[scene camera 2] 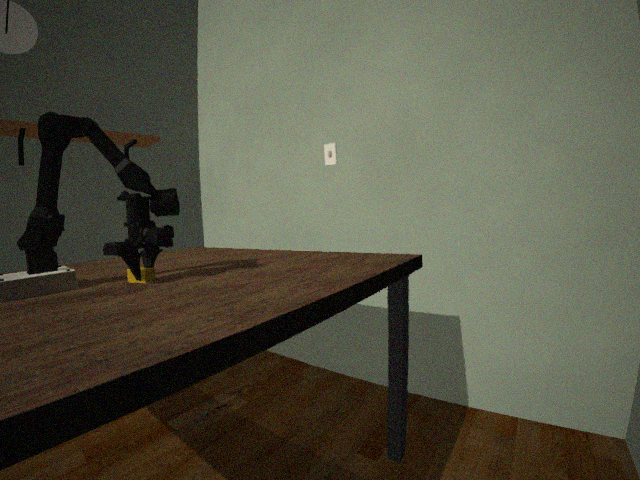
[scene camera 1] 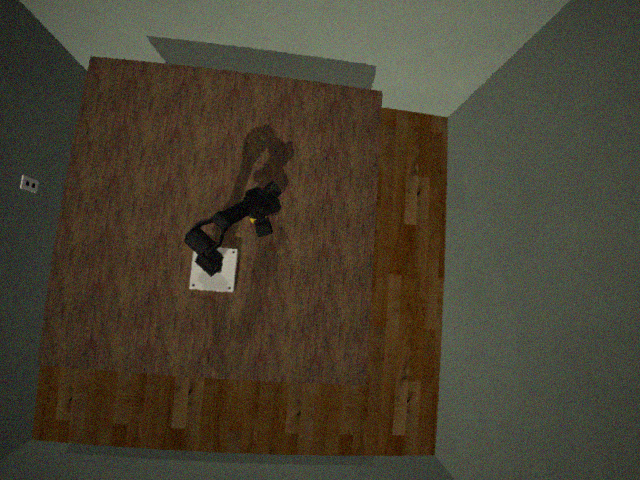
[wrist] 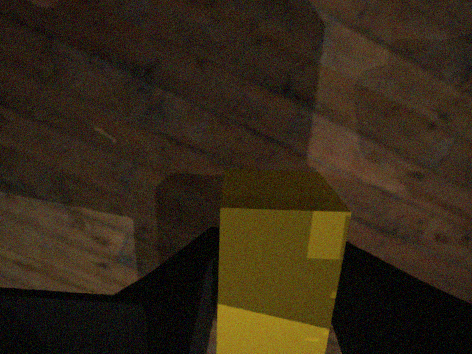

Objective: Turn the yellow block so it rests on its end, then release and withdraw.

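The yellow block [scene camera 1: 252, 220] [scene camera 2: 147, 276] [wrist: 275, 270] lies on its long side on the wooden table, at the lower left in the scene camera 2 view. My gripper [scene camera 2: 143, 271] [wrist: 268, 241] points down and is shut on the block, with one dark finger against each long side in the wrist view. The block's near end is cut off by the bottom of the wrist view. In the scene camera 1 view the arm covers most of the block, and the fingertips are hidden.
The arm's white base plate [scene camera 1: 227, 283] [scene camera 2: 51, 281] sits on the table [scene camera 1: 310, 310] [scene camera 2: 206, 299], close to the block. The table's edge and a dark leg [scene camera 2: 397, 361] show in the scene camera 2 view. The arm's shadow falls across the table.
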